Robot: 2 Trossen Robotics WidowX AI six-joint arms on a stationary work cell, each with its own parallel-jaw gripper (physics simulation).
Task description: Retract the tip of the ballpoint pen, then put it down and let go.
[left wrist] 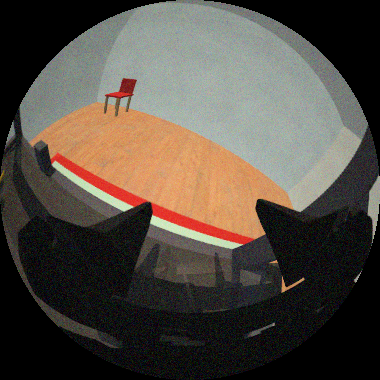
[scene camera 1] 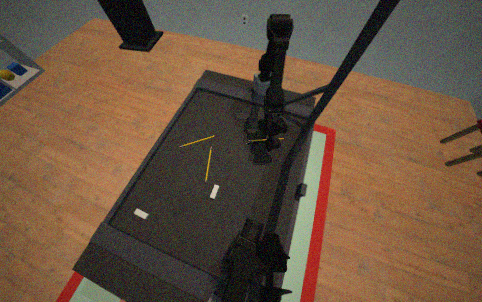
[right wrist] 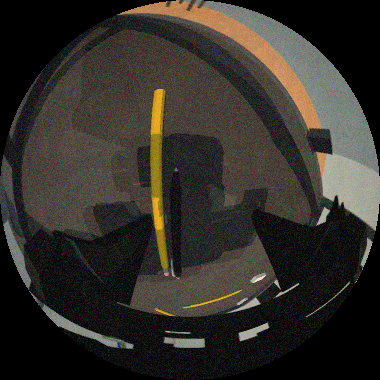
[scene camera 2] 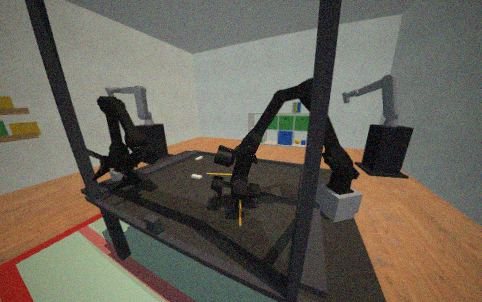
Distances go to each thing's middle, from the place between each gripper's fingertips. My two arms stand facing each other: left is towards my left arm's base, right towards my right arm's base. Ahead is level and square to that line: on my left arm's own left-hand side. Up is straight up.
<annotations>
Right now my right hand is 40 mm short of the ballpoint pen (right wrist: 175, 189), 10 mm to the left of it and 10 mm above it.
I see my left gripper 52 cm to the left of the ballpoint pen, 17 cm short of it and 9 cm above it.
</annotations>
